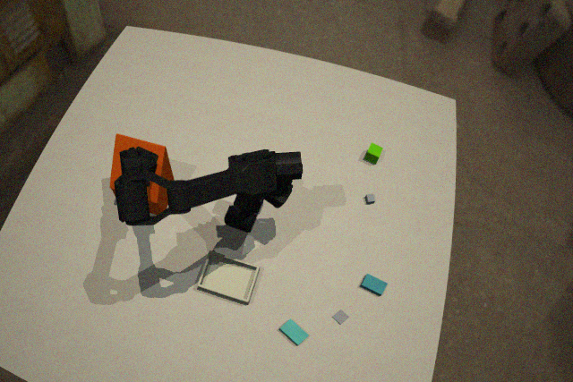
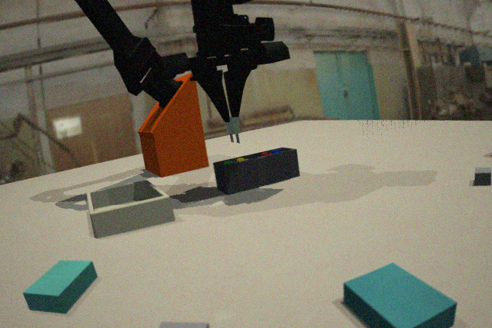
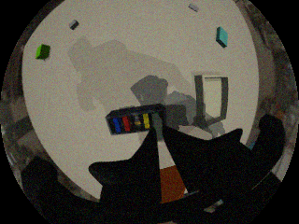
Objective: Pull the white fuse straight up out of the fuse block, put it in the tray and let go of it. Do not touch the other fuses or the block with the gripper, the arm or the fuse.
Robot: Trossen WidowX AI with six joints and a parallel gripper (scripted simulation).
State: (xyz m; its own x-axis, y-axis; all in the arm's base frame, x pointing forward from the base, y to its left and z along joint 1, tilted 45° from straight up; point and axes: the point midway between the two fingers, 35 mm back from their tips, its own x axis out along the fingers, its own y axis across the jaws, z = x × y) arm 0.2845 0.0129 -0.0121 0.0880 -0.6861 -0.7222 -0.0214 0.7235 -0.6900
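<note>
Right now my gripper tip is 170 mm to the left of the pale tray, 90 mm above it and 10 mm short of it. The rest, counted from my gripper tip: yellow fuse: 70 mm below, 10 mm to the left, 10 mm behind; then green fuse: 70 mm below, 10 mm to the right, 10 mm behind; then white fuse: 10 mm below.
</note>
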